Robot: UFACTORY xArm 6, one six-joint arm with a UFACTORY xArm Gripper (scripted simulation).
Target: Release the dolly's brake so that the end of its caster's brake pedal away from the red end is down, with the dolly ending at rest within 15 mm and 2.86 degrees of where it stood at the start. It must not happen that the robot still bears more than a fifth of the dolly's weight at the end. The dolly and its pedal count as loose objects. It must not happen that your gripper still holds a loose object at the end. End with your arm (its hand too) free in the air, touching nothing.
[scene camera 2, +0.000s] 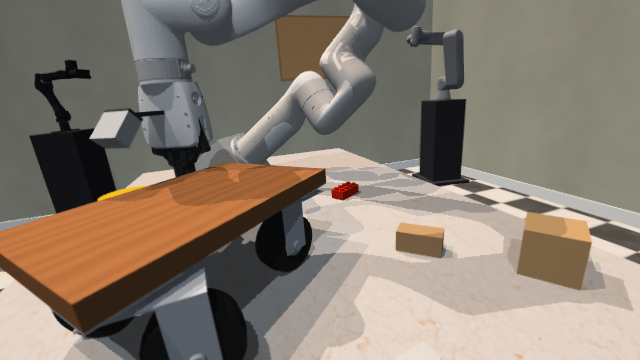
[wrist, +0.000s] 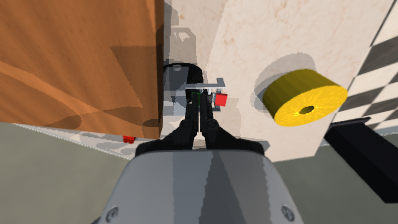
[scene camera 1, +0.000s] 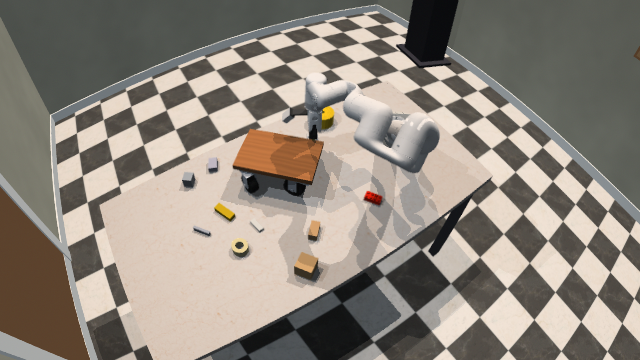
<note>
In view: my gripper (scene camera 2: 188, 187).
My gripper is seen too in the wrist view (wrist: 199, 101).
</note>
